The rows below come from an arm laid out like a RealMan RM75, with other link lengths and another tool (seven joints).
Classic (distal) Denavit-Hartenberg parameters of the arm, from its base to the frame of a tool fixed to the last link. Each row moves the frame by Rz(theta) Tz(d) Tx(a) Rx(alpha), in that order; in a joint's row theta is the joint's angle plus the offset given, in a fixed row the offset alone. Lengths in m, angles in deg.
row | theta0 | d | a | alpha
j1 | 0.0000 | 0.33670 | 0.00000 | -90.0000
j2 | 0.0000 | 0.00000 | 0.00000 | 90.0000
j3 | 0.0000 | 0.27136 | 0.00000 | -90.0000
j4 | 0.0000 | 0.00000 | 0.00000 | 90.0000
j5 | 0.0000 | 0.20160 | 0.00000 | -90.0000
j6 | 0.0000 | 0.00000 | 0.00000 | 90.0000
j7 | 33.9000 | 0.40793 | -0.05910 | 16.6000
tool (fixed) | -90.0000 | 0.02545 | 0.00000 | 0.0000
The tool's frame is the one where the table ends.
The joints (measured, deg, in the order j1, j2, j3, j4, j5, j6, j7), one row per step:
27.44 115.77 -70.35 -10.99 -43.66 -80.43 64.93
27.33 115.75 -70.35 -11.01 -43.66 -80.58 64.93
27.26 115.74 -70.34 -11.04 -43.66 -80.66 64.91
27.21 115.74 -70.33 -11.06 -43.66 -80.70 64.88
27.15 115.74 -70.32 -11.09 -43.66 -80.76 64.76
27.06 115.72 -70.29 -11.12 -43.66 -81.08 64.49
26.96 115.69 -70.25 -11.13 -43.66 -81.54 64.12
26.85 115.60 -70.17 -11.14 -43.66 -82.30 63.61
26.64 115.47 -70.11 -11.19 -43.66 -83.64 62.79
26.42 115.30 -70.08 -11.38 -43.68 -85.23 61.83
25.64 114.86 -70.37 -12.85 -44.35 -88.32 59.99
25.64 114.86 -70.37 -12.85 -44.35 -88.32 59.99
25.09 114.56 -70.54 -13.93 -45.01 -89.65 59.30
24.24 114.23 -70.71 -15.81 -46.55 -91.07 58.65
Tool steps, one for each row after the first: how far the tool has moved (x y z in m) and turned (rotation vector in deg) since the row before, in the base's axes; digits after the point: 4 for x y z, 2 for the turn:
0.0001 -0.0007 0.0006 0.03 0.05 0.04
0.0001 -0.0004 0.0005 0.04 0.02 0.03
0.0001 -0.0002 0.0003 0.04 0.00 0.01
0.0000 -0.0003 0.0004 0.09 -0.06 0.06
-0.0014 -0.0012 0.0014 0.22 -0.06 0.30
-0.0020 -0.0017 0.0018 0.29 -0.07 0.43
-0.0036 -0.0025 0.0033 0.45 -0.07 0.71
-0.0065 -0.0050 0.0051 0.70 -0.07 1.27
-0.0088 -0.0062 0.0062 0.86 -0.12 1.66
-0.0210 -0.0166 0.0099 1.54 -0.93 4.17
0.0000 0.0000 0.0000 0.00 0.00 0.00
-0.0093 -0.0092 0.0032 0.54 -0.71 2.07
-0.0120 -0.0136 -0.0003 0.25 -1.31 2.81

